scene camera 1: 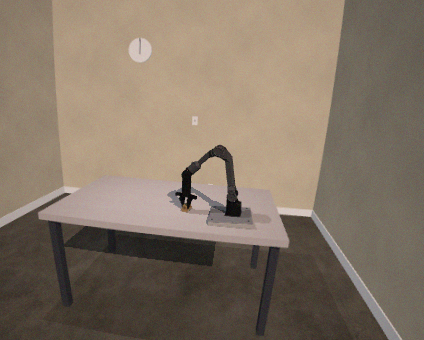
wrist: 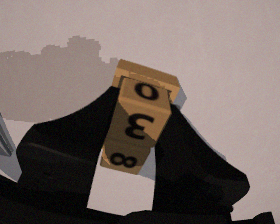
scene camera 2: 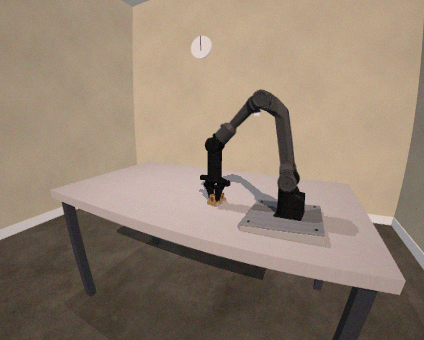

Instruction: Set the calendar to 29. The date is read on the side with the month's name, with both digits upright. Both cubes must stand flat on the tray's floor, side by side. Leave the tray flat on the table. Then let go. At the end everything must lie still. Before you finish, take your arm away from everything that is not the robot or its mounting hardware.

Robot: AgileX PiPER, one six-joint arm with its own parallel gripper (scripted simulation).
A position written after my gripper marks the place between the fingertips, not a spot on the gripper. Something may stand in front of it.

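Note:
There is a wooden tray (wrist: 126,68) that I can see, and along with it I see my own gripper (wrist: 139,107).

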